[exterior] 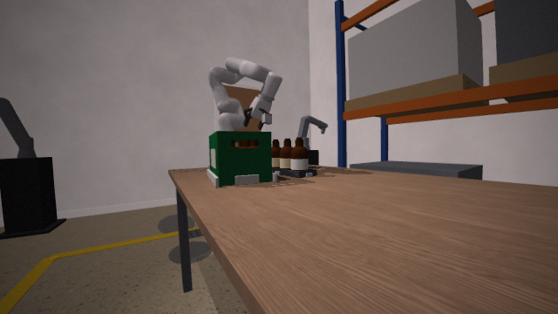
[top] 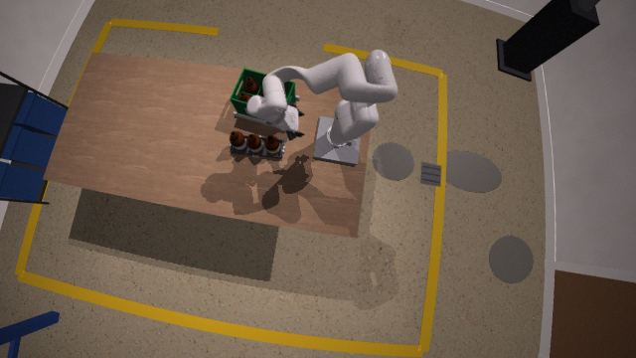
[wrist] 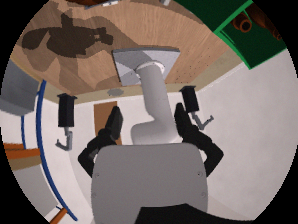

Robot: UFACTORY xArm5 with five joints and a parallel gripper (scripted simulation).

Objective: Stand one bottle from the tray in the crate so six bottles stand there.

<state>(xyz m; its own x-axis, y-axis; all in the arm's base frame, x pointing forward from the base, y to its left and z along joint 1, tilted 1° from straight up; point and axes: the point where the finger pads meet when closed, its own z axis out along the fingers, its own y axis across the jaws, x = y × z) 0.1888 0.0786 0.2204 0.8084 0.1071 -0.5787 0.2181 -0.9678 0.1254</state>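
My gripper is now 22 cm short of the bottle, 15 cm above it and 8 cm to the right of it. From my hand the other things lie so: tray (23 cm below, 22 cm ahead, 7 cm to the left); then green crate (23 cm ahead, 16 cm to the right, 16 cm below).
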